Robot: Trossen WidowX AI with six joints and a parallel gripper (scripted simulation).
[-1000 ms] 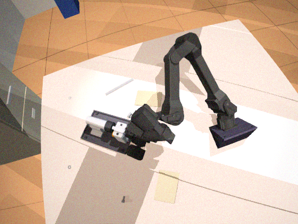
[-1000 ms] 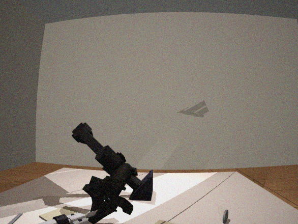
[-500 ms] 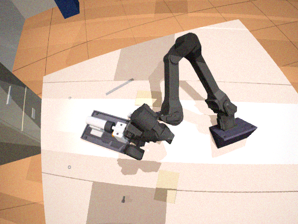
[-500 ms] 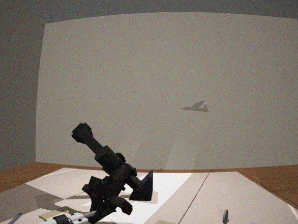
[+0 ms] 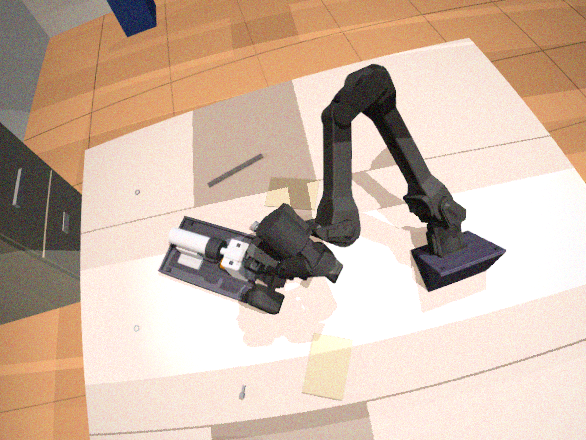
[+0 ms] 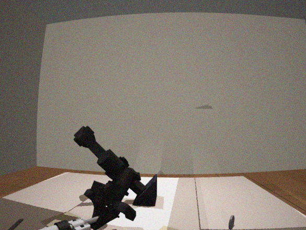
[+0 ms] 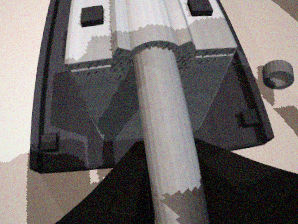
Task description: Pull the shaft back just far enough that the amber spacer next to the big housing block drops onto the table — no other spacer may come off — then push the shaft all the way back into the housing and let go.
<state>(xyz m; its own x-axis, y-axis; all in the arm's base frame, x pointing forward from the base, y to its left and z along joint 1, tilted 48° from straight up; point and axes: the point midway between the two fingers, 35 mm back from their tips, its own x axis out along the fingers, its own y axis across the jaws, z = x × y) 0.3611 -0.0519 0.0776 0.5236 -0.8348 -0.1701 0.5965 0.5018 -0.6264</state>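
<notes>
Now: gripper tip 30 mm below the grey shaft, 20 mm to the left of it and 20 mm short of it. The rest, counted from my gripper tip: black spacer 60 mm ahead, 50 mm to the right, 30 mm above; thin grey bar 290 mm to the right, 50 mm below, 10 mm behind; amber spacer 60 mm ahead, 50 mm to the right, 30 mm below.
</notes>
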